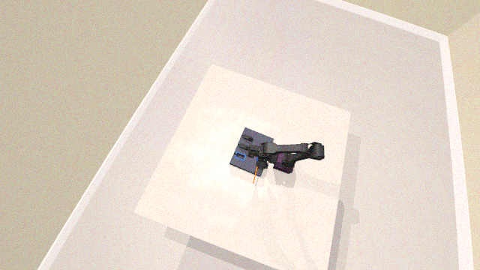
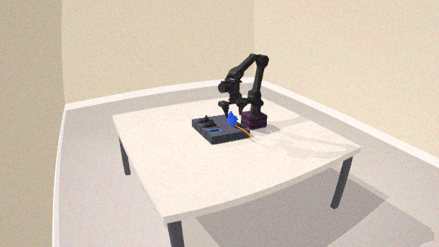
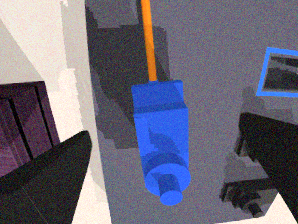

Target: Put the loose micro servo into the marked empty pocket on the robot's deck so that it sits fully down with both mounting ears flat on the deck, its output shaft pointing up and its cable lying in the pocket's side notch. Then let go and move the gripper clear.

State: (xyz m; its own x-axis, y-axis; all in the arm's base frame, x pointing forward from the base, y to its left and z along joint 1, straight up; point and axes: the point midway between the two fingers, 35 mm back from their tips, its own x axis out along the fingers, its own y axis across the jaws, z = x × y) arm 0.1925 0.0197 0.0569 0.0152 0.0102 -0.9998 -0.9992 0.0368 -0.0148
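The grey deck lies 10 mm ahead of my gripper tip, 50 mm to the right of it and 80 mm below it.
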